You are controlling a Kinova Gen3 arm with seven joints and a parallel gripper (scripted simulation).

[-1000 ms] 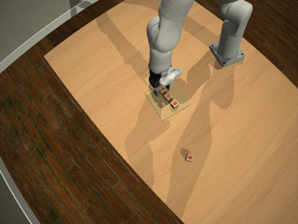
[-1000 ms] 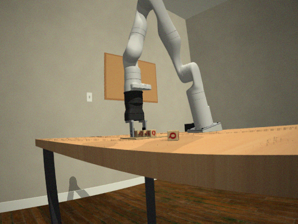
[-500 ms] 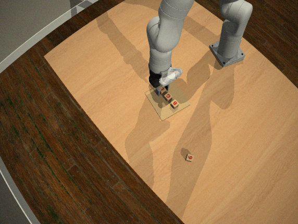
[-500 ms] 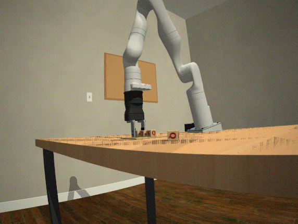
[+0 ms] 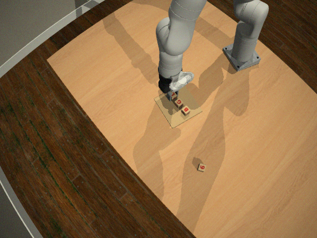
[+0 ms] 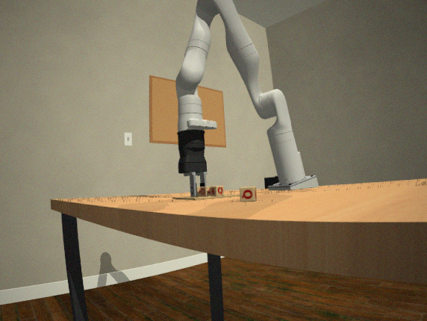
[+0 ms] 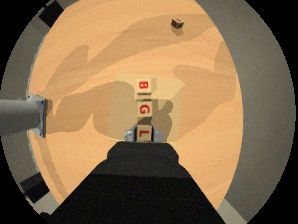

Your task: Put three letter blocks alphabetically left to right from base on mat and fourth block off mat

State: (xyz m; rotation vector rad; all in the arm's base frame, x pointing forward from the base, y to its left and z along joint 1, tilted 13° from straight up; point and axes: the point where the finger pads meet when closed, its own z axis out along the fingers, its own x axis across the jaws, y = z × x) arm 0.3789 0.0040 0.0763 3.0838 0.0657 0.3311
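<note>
Now: hand 40 mm to the right of the tan mat and 20 mm above it. From my hand the other things lie so: block marked B: 10 mm behind, 80 mm to the left, 10 mm below.
</note>
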